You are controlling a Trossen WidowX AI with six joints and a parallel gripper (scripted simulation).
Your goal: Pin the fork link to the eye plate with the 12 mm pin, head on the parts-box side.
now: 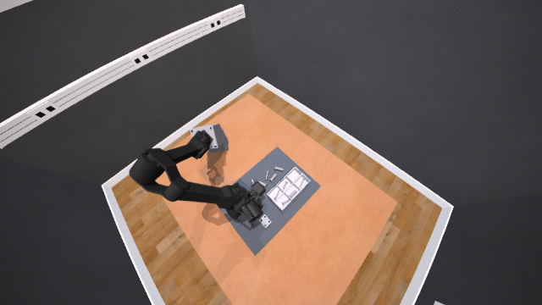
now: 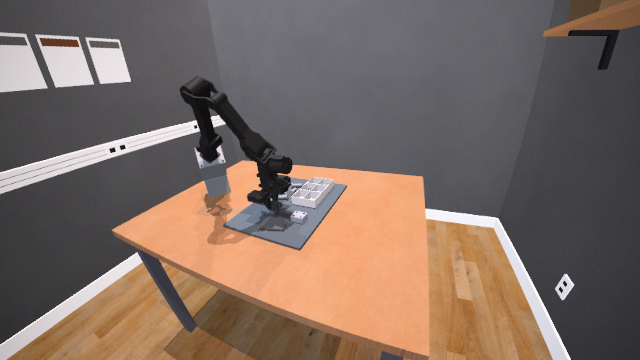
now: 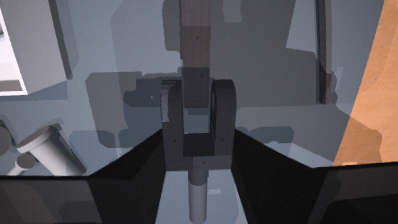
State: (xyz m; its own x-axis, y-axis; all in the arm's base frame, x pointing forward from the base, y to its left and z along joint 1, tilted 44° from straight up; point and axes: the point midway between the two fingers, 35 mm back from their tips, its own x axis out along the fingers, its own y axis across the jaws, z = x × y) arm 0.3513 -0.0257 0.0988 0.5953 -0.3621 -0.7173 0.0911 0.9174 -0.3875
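Now: the dark fork link 30 mm below my hand. Also, from my hand: grey mat 100 mm to the left, 70 mm below, 30 mm ahead; then dark flat bar 50 mm below, 40 mm ahead; then thin dark bar 80 mm to the right, 60 mm below, 60 mm ahead.
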